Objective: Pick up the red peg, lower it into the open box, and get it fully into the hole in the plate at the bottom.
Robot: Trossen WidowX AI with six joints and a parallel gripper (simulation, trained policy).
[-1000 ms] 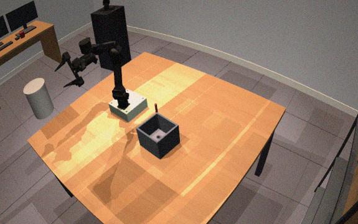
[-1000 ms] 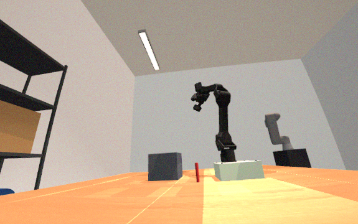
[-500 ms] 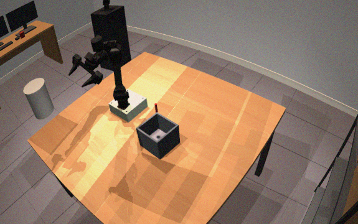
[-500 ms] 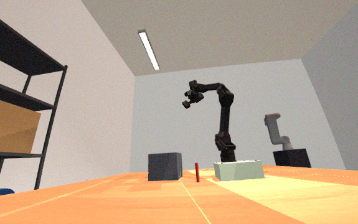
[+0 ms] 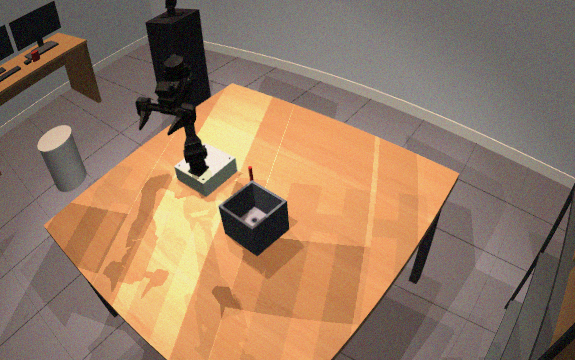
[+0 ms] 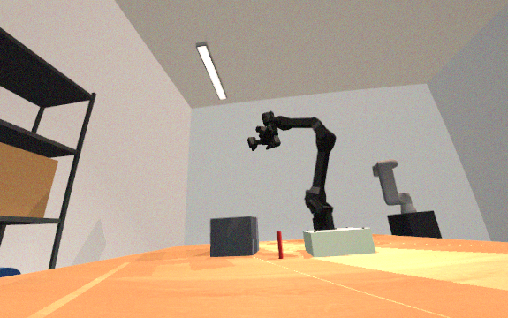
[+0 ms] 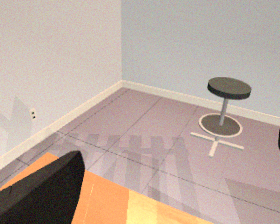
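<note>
Now: gripper tip 49 cm above the red peg, 41 cm to the right of it and 2 cm past it. Round my gripper tip: pale plate: 48 cm below, 21 cm to the left, 13 cm ahead.
</note>
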